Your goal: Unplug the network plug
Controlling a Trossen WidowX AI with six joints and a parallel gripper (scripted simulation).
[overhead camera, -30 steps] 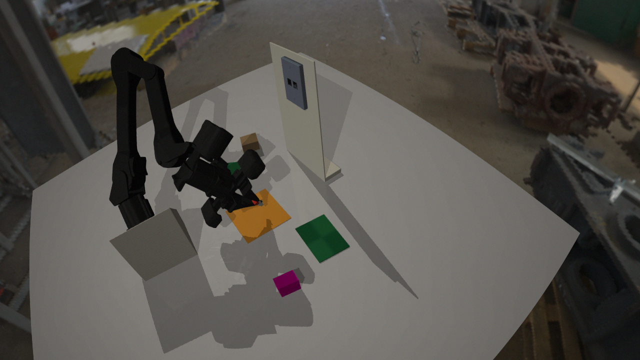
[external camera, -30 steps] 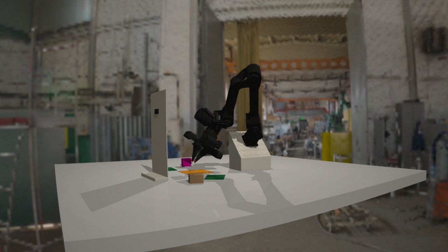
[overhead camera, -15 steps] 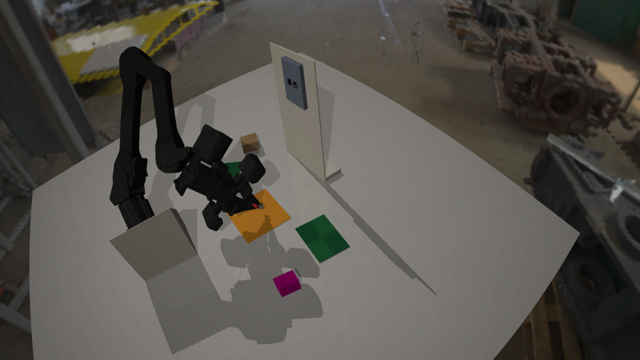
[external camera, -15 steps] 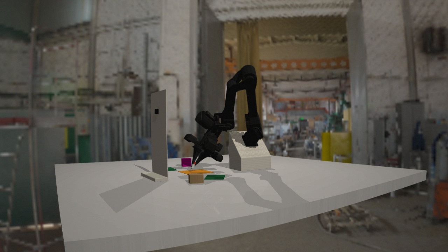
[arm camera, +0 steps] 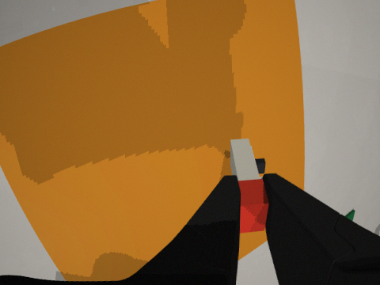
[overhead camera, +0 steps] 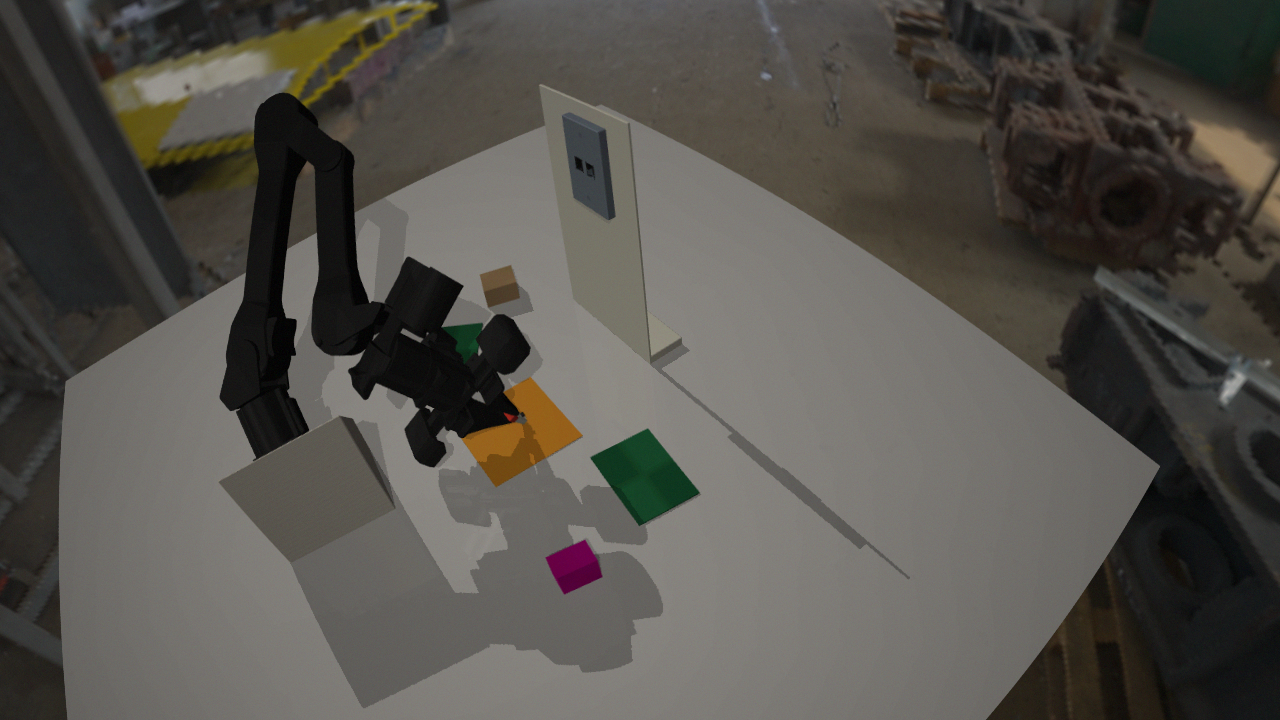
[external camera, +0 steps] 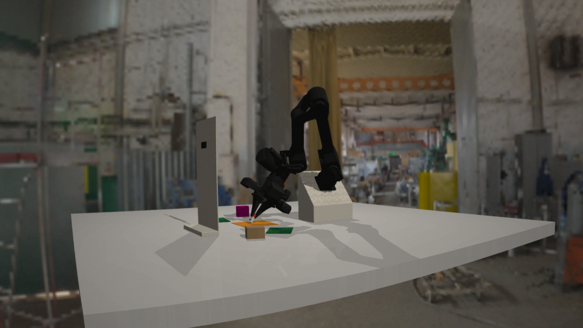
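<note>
The network plug lies right at my gripper tip. Also, from my gripper tip: upright panel 180 mm ahead, 130 mm above, 80 mm to the left; magenta cube 210 mm to the right, 30 mm behind; orange marked square 20 mm below, 10 mm behind.
</note>
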